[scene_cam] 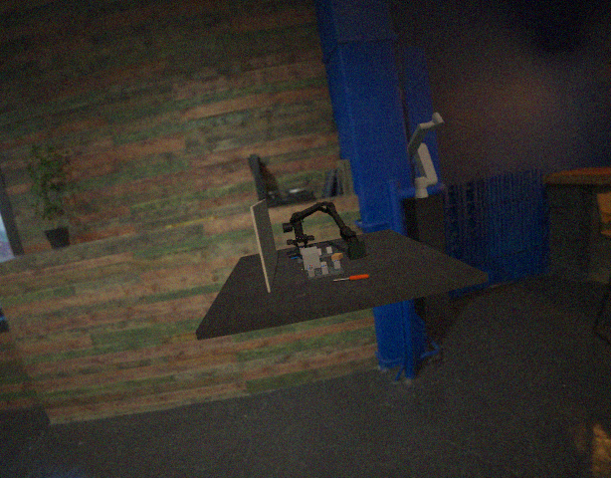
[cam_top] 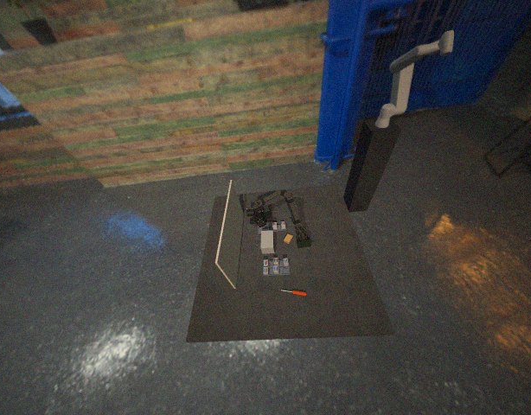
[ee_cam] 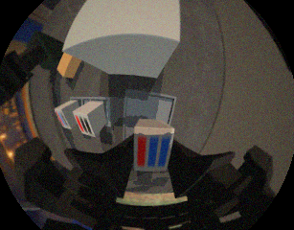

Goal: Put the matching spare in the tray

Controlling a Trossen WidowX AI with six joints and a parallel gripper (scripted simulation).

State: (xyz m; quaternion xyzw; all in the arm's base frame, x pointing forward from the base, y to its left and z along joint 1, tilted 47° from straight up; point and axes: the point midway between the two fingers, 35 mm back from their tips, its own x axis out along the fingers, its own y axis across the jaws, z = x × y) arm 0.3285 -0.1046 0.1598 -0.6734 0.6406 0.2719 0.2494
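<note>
Now: the tray 50 mm below my gripper tip. Also, from my gripper tip: tan block: 210 mm behind, 140 mm to the left, 40 mm below; then mounted unit: 180 mm to the left, 40 mm behind; then spare: 30 mm above.
</note>
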